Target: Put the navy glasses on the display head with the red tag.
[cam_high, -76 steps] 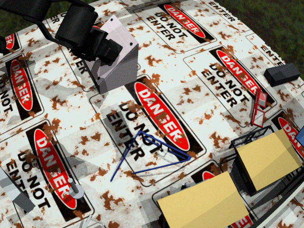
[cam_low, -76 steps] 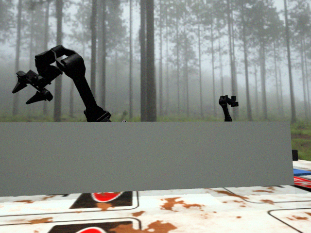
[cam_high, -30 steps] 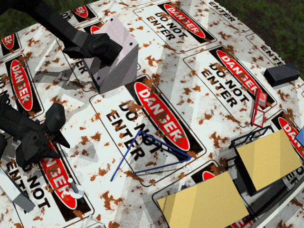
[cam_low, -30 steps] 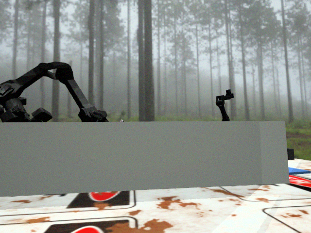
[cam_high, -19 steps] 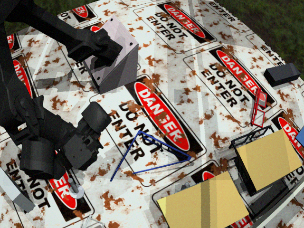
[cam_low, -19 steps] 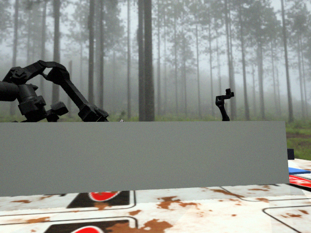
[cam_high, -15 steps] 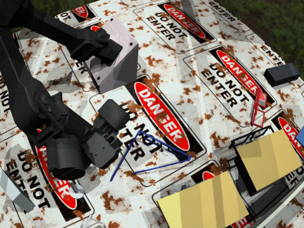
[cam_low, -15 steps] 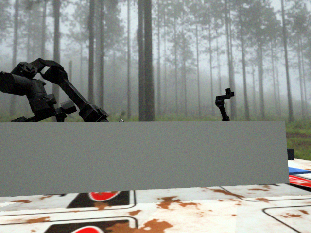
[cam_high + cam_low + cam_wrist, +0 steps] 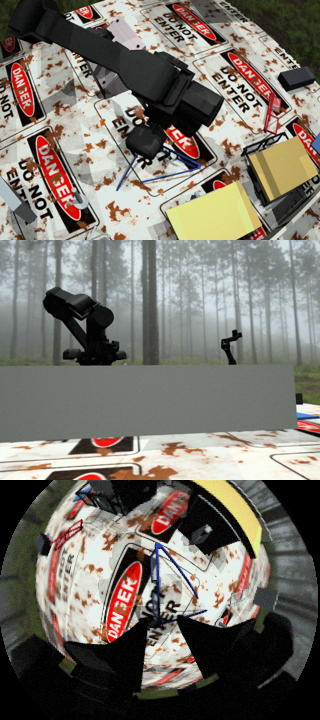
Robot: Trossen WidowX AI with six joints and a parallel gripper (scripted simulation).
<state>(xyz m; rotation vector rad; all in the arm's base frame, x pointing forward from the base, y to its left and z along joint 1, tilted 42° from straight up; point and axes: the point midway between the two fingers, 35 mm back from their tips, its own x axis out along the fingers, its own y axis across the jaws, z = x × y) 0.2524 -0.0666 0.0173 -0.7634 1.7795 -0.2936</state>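
My gripper tip is now 1 cm past the metal peg, 23 cm to the left of it and 6 cm above it. Round my gripper tip: display head (20 cm ahead, 4 cm to the right, 2 cm below); then dark block (10 cm ahead, 57 cm to the left, 6 cm below); then blue tag (32 cm ahead, 42 cm to the left, 8 cm below).
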